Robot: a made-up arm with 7 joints. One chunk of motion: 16 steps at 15 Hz.
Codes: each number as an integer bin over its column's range. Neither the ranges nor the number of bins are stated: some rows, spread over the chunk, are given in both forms.
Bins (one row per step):
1: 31 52 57 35 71 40
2: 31 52 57 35 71 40
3: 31 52 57 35 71 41
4: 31 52 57 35 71 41
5: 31 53 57 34 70 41
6: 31 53 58 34 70 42
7: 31 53 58 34 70 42
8: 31 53 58 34 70 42
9: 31 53 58 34 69 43
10: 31 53 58 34 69 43
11: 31 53 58 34 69 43
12: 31 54 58 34 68 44
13: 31 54 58 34 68 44
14: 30 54 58 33 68 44
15: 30 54 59 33 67 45
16: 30 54 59 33 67 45
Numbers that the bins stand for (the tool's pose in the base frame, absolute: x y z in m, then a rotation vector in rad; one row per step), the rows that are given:
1: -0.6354 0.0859 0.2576 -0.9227 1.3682 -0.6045
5: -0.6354 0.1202 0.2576 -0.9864 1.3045 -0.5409
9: -0.6354 0.1202 0.2919 -0.9864 1.2409 -0.4136
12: -0.6354 0.1545 0.2919 -0.9864 1.1773 -0.3500
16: -0.6697 0.1545 0.3263 -1.0500 1.1136 -0.2864
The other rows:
2: -0.6354 0.0859 0.2576 -0.9227 1.3682 -0.6045
3: -0.6354 0.0859 0.2576 -0.9227 1.3682 -0.5409
4: -0.6354 0.0859 0.2576 -0.9227 1.3682 -0.5409
6: -0.6354 0.1202 0.2919 -0.9864 1.3045 -0.4773
7: -0.6354 0.1202 0.2919 -0.9864 1.3045 -0.4773
8: -0.6354 0.1202 0.2919 -0.9864 1.3045 -0.4773
10: -0.6354 0.1202 0.2919 -0.9864 1.2409 -0.4136
11: -0.6354 0.1202 0.2919 -0.9864 1.2409 -0.4136
13: -0.6354 0.1545 0.2919 -0.9864 1.1773 -0.3500
14: -0.6697 0.1545 0.2919 -1.0500 1.1773 -0.3500
15: -0.6697 0.1545 0.3263 -1.0500 1.1136 -0.2864

